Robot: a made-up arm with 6 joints.
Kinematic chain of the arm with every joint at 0, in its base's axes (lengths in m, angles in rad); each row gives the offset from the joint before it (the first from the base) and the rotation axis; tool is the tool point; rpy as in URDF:
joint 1: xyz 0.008 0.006 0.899 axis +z
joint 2: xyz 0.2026 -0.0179 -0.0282 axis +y
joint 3: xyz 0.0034 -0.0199 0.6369 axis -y
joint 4: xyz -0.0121 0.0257 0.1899 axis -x
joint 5: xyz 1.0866 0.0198 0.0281 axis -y
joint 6: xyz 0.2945 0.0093 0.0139 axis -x
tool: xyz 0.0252 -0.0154 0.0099 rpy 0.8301 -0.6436 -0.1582
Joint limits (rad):
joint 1: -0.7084..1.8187
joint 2: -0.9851..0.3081
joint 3: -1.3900..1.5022
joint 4: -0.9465..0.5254
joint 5: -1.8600..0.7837
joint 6: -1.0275..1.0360
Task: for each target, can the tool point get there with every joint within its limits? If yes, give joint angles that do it. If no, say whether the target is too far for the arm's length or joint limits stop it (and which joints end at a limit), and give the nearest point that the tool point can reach.
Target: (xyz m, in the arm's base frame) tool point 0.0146 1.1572 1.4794
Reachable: yes | joints 1.5256 -0.7555 -0.7629 -0.7790 -0.3798 0.1130
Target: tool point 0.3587 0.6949 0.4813
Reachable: yes | joints 1.2061 -0.0158 -1.0112 0.2953 -1.3140 -0.3675
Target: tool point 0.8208 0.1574 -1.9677
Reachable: no: too far | nearest point 0.5722 0.1111 0.0688 | short by 2.052 m
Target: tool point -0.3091 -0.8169 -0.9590
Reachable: no: joint limits stop it (at a limit: joint 1, joint 2, joint 3, joint 4) | nearest point 0.3110 -0.4383 0.0867 | short by 1.273 m
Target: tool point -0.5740 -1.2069 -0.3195
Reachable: no: joint limits stop it (at a limit: joint 1, joint 2, joint 3, joint 4, joint 5) | nearest point 0.3098 -0.5448 0.1540 | short by 1.202 m
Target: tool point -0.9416 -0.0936 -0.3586
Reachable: no: joint limits stop it (at a limit: joint 1, joint 2, joint 3, joint 4, joint 6) | nearest point -0.2479 0.2735 0.1954 | short by 0.961 m
